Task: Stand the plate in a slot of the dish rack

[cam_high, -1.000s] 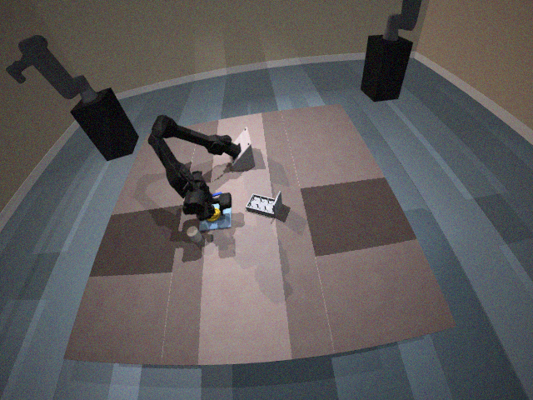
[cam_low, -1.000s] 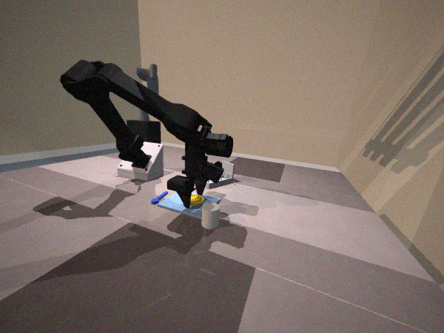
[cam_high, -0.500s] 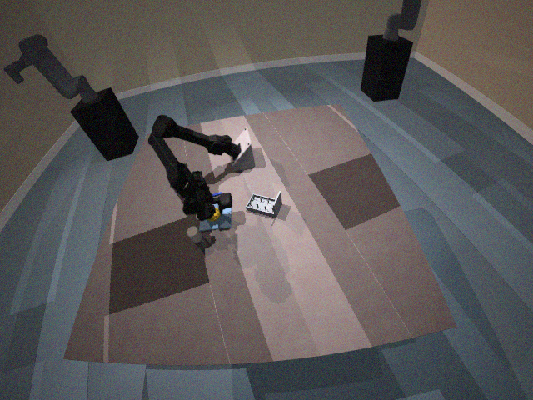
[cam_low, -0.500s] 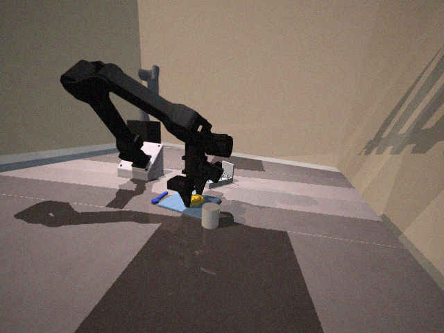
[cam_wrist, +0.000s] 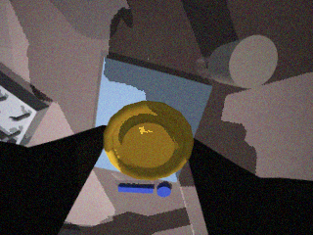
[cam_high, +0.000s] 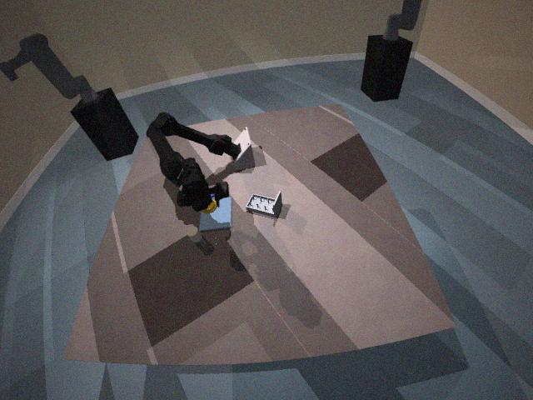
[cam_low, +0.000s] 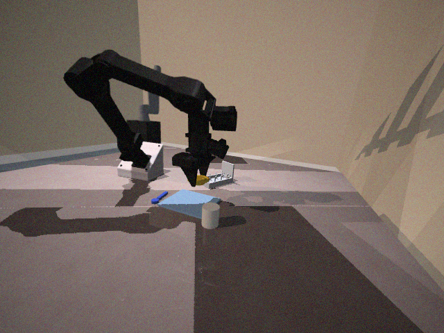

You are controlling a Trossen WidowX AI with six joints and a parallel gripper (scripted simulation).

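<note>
The grey dish rack is 200 mm to the left of my gripper tip, 50 mm below it and 10 mm behind it. Round my gripper tip: yellow plate: 10 mm above; small blue spoon: 130 mm behind, 70 mm below, 20 mm to the right; cream cup: 80 mm to the right, 70 mm ahead, 50 mm below.
</note>
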